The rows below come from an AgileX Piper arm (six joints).
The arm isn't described. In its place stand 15 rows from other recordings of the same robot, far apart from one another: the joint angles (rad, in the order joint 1, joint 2, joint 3, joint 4, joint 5, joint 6), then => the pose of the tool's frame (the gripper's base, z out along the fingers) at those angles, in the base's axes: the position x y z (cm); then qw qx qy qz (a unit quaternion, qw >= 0).
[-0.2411, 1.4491, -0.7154, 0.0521, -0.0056, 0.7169] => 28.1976 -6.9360 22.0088 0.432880 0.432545 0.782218 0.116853
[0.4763, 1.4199, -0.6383, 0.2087, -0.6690, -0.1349] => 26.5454 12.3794 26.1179 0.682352 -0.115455 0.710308 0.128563
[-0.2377, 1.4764, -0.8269, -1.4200, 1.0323, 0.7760] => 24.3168 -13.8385 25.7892 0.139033 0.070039 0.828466 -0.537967
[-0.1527, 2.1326, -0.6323, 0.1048, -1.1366, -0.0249] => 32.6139 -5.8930 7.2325 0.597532 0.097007 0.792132 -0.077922
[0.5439, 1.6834, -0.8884, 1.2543, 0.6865, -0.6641] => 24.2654 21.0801 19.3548 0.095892 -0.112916 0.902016 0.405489
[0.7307, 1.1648, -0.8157, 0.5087, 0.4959, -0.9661] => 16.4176 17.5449 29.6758 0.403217 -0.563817 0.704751 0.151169
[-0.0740, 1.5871, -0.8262, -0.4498, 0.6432, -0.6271] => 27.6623 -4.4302 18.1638 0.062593 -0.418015 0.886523 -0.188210
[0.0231, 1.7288, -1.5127, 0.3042, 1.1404, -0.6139] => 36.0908 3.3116 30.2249 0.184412 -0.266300 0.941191 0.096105
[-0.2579, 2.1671, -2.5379, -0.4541, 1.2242, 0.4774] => 44.2431 -15.5530 41.0248 0.403809 0.333935 0.832130 -0.181619
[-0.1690, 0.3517, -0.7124, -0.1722, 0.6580, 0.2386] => 5.0961 -1.8369 36.6711 0.629267 0.137348 0.762454 -0.061824
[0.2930, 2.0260, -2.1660, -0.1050, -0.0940, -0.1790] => 46.3642 14.0808 46.6253 0.810899 -0.170174 0.559855 0.006714
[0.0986, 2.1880, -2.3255, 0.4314, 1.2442, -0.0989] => 47.4506 8.3154 33.8432 0.265897 -0.081823 0.936445 0.213714
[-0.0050, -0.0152, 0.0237, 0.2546, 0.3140, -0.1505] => 5.3745 0.6810 17.8638 0.620554 0.013734 0.781930 0.057535
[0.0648, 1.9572, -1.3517, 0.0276, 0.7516, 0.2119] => 39.6940 2.7476 17.8012 0.146944 0.081179 0.985308 0.031392
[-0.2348, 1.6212, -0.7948, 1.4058, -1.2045, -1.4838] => 25.9044 -14.8140 23.8771 0.333249 0.281118 0.696386 -0.570056
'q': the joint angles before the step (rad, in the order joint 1, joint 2, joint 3, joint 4, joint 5, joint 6). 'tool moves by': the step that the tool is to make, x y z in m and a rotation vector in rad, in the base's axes. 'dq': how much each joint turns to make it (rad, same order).
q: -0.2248, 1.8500, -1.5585, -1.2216, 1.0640, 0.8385
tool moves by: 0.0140, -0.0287, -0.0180, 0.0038, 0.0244, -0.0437
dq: -0.0596, 0.1001, -0.0823, 0.0007, -0.0118, -0.0132
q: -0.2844, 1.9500, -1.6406, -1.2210, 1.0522, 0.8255
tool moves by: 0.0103, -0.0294, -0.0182, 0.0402, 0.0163, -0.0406
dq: -0.0610, 0.0953, -0.0945, 0.0483, -0.0154, -0.0407
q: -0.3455, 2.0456, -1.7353, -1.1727, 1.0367, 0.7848
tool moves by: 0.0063, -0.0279, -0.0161, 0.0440, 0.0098, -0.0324
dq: -0.0567, 0.0845, -0.0932, 0.0577, -0.0150, -0.0513
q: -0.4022, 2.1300, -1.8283, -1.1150, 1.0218, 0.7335
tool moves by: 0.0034, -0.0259, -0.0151, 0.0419, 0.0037, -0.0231
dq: -0.0520, 0.0758, -0.0864, 0.0576, -0.0171, -0.0524
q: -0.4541, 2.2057, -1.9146, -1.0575, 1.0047, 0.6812
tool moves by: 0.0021, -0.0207, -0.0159, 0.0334, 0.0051, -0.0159
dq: -0.0398, 0.0671, -0.0690, 0.0436, -0.0139, -0.0398
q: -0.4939, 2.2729, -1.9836, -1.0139, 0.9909, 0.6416
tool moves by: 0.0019, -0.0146, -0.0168, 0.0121, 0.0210, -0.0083
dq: -0.0247, 0.0589, -0.0469, 0.0095, -0.0071, -0.0227
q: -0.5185, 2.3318, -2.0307, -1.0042, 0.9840, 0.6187
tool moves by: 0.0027, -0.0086, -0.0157, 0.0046, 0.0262, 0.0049
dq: -0.0122, 0.0476, -0.0296, -0.0034, -0.0086, -0.0166
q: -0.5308, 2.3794, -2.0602, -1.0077, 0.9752, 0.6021
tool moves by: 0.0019, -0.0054, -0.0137, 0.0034, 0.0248, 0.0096
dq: -0.0074, 0.0353, -0.0147, -0.0069, -0.0107, -0.0116
